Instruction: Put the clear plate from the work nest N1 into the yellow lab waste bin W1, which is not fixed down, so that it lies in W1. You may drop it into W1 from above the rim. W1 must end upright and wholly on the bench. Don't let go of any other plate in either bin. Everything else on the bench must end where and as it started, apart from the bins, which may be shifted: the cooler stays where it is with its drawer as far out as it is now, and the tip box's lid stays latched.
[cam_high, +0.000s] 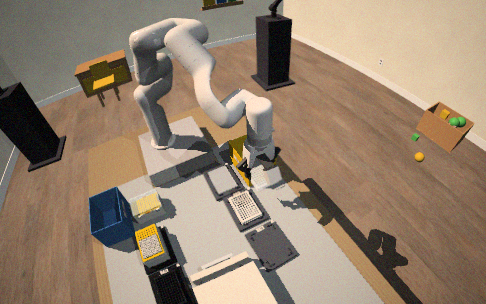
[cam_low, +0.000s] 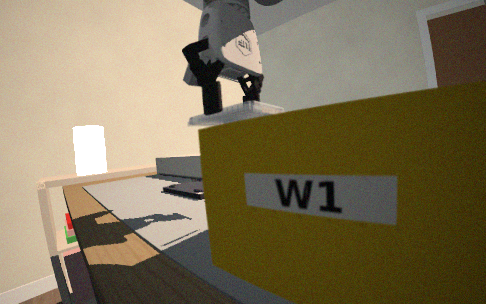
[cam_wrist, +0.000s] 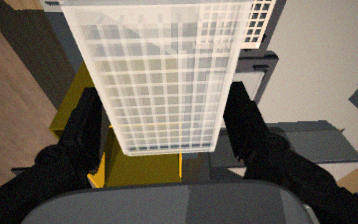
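The yellow bin W1 is 15 cm behind my hand, 12 cm below it and 4 cm to the left of it. From my hand the other things lie so: clear plate 1 cm below; yellow-topped tip box 46 cm to the right, 10 cm below, 5 cm ahead; white plate 14 cm below, 8 cm to the right, 3 cm ahead.
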